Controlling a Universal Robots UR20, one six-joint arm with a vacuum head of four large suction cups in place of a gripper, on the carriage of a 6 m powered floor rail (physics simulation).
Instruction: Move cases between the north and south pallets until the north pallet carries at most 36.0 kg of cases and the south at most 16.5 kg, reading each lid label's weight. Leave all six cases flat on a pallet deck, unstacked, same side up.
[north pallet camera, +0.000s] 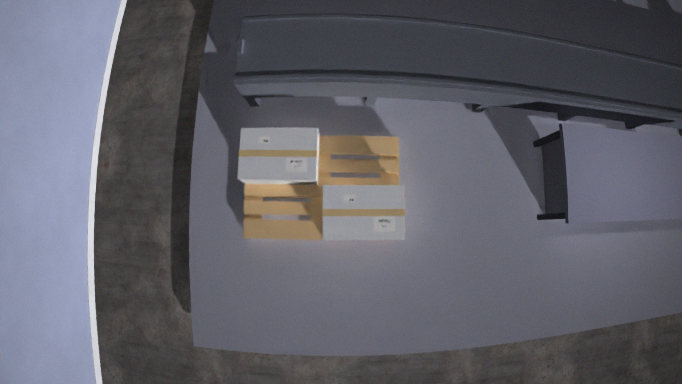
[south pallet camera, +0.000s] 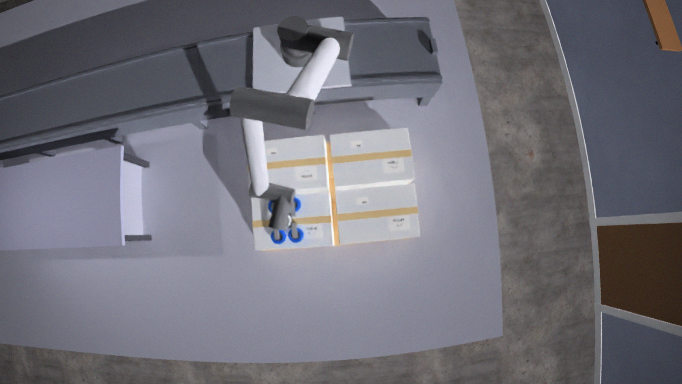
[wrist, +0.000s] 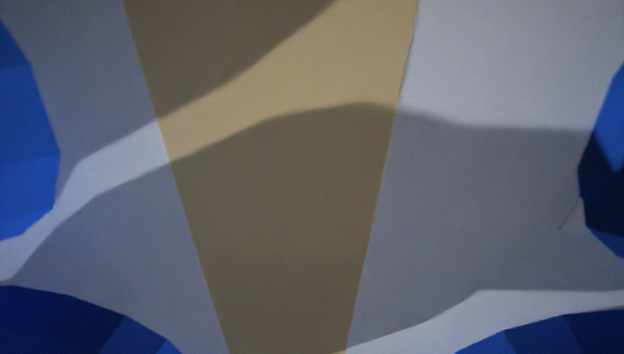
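Pixels of known places: hand at its tool point: (wrist: 314, 229); arm's base at its link origin: (south pallet camera: 299, 53).
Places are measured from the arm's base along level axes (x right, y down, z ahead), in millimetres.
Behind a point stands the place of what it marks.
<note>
In the north view, one white case (north pallet camera: 278, 170) {x 5521, y 147, z 919 mm} sits at the pallet's back left and another (north pallet camera: 364, 200) {x 4932, y 143, z 1120 mm} at its front right, on the wooden north pallet (north pallet camera: 280, 231) {x 5541, y 426, z 1342 mm}. In the south view, cases sit at back left (south pallet camera: 295, 150) {x 79, y 126, z 710 mm}, back right (south pallet camera: 372, 172) {x -439, y 127, z 915 mm}, front right (south pallet camera: 377, 227) {x -438, y 146, z 1293 mm} and front left (south pallet camera: 317, 207) {x -41, y 152, z 1119 mm} (wrist: 490, 60) {x 249, y 153, z 1161 mm}, flat on the south pallet (south pallet camera: 335, 231) {x -140, y 426, z 1293 mm}. Label weights are too small to read. My suction gripper (south pallet camera: 286, 220) {x 186, y 175, z 1191 mm} (wrist: 300, 175) {x 186, y 175, z 1191 mm} is low over the front-left case, its blue cups straddling the tape. Contact and suction cannot be told.
The floor rail (north pallet camera: 400, 50) (south pallet camera: 390, 50) runs behind both pallets, carrying my arm's carriage (south pallet camera: 267, 65) {x 239, y 0, z 69 mm}. A table-like stand (north pallet camera: 555, 175) {x 3189, y 374, z 879 mm} (south pallet camera: 60, 200) lies between the pallets.
</note>
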